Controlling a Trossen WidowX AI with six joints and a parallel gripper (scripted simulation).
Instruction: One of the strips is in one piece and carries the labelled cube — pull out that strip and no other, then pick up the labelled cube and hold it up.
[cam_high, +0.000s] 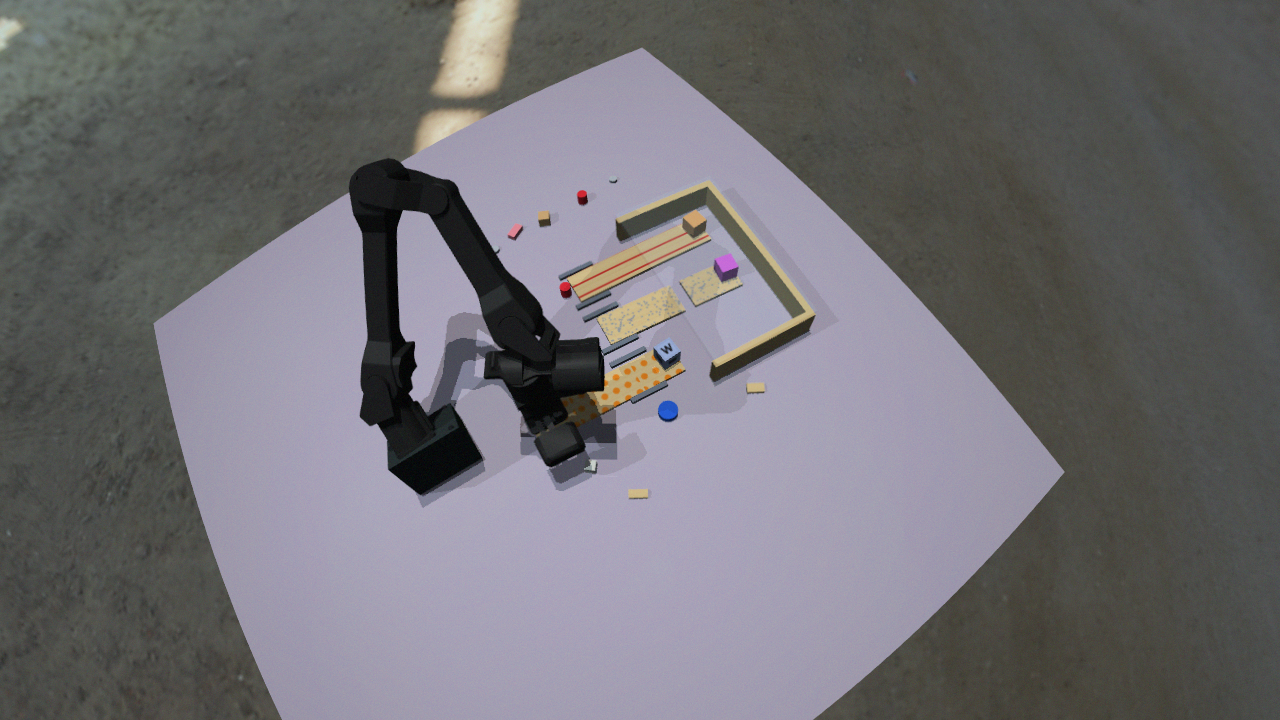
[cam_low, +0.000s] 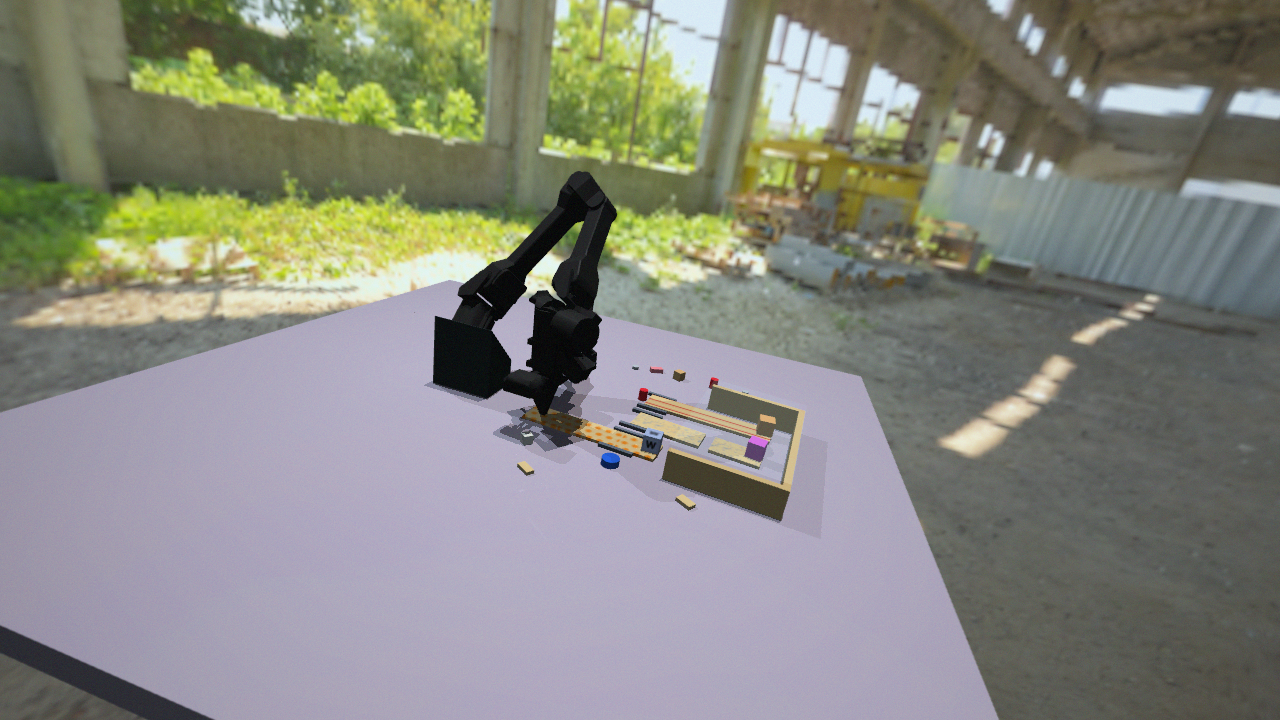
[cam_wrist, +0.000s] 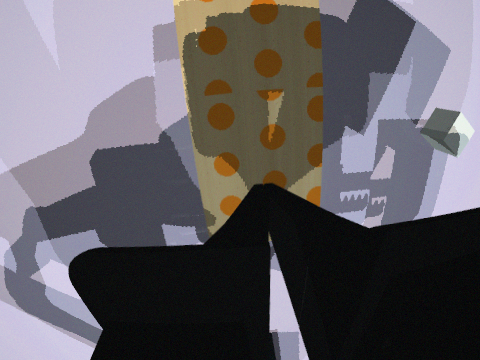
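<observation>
The orange-dotted strip lies 100 mm ahead of my gripper tip and 20 mm to the right of it. The rest, counted from my gripper tip: blue disc (150 mm ahead, 100 mm to the right); then labelled cube (210 mm ahead, 30 mm to the right, 20 mm above).
</observation>
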